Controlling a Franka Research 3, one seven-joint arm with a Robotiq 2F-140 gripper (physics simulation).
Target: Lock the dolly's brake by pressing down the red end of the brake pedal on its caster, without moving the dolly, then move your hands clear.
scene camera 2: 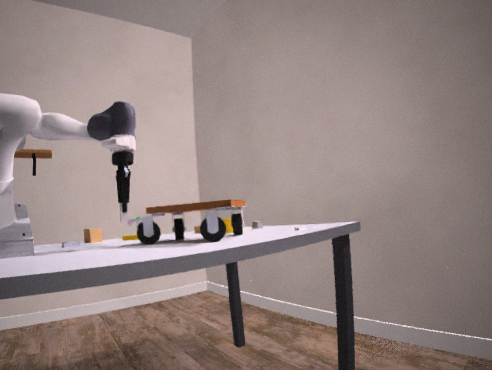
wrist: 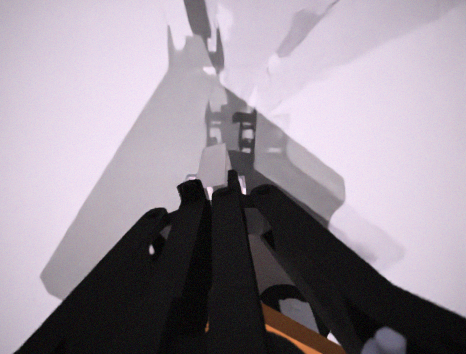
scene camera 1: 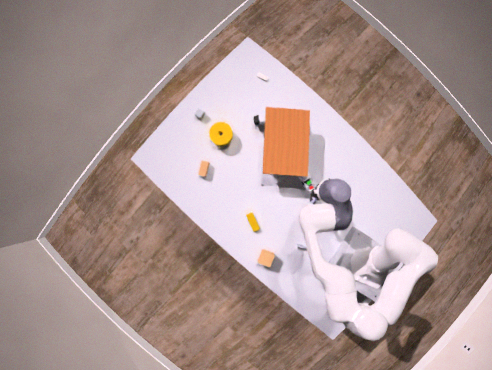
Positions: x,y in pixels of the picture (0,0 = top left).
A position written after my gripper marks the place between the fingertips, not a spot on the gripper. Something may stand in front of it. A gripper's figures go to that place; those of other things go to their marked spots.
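My gripper [scene camera 2: 124,222] is 98 cm from the lens; a dolly [scene camera 2: 212,228] is 86 cm from the lens.
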